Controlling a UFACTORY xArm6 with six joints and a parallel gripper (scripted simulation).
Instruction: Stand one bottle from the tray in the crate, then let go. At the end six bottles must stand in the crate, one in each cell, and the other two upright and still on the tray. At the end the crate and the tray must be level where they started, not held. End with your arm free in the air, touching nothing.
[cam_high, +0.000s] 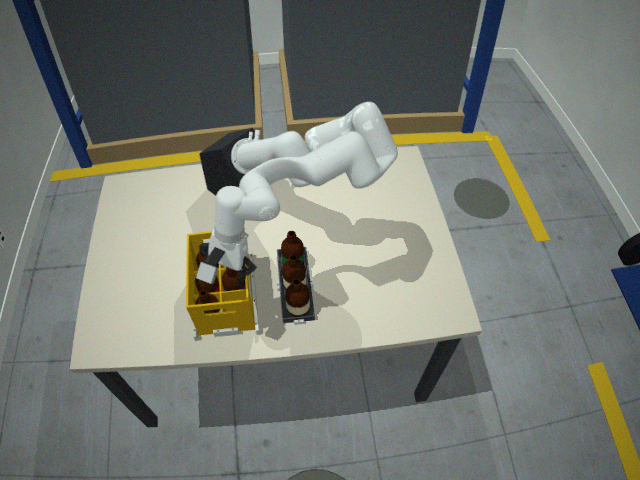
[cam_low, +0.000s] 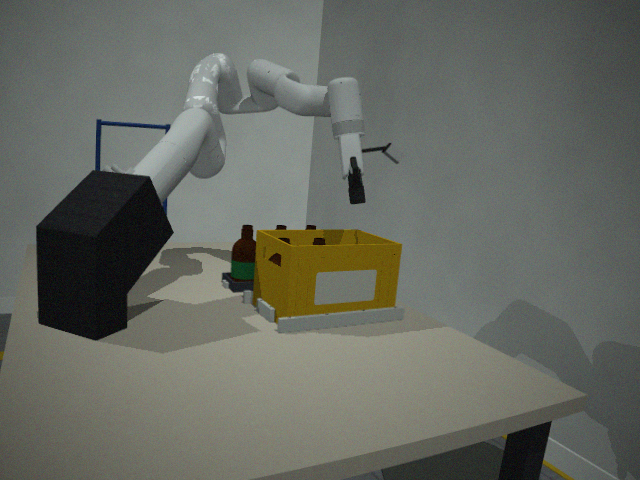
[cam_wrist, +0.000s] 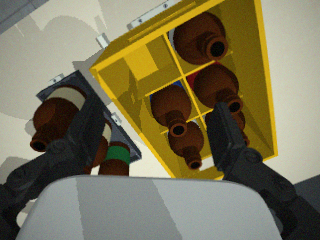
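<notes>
Right now my hand is 180 mm to the right of the glass bottle, 170 mm above it and 70 mm past it. Also, from my hand: yellow crate: 170 mm below, 80 mm behind, 70 mm to the right.
</notes>
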